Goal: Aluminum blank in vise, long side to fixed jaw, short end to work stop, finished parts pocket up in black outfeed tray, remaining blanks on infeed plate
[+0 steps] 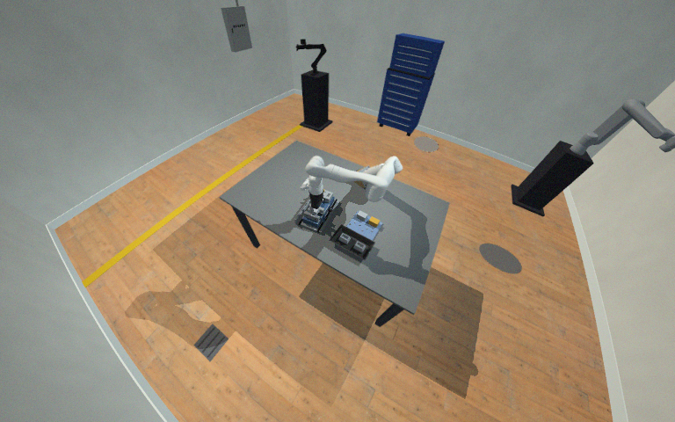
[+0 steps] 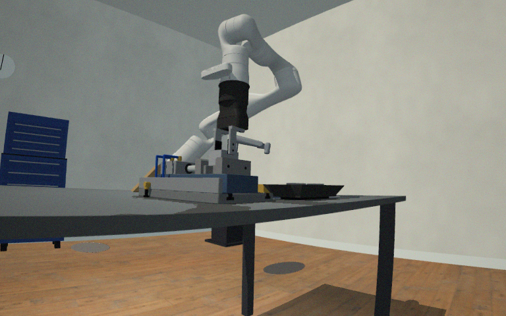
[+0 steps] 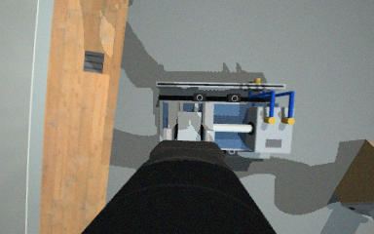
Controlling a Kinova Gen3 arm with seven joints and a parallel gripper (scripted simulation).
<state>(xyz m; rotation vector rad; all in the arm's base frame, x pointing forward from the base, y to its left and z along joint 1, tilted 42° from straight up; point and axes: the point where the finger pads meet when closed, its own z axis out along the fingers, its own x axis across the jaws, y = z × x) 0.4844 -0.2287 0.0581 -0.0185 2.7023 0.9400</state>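
Now: hand 30 mm above the gray blank. The rest, counted from my hand: yellow brass blank: 350 mm to the left, 170 mm behind, 100 mm below.
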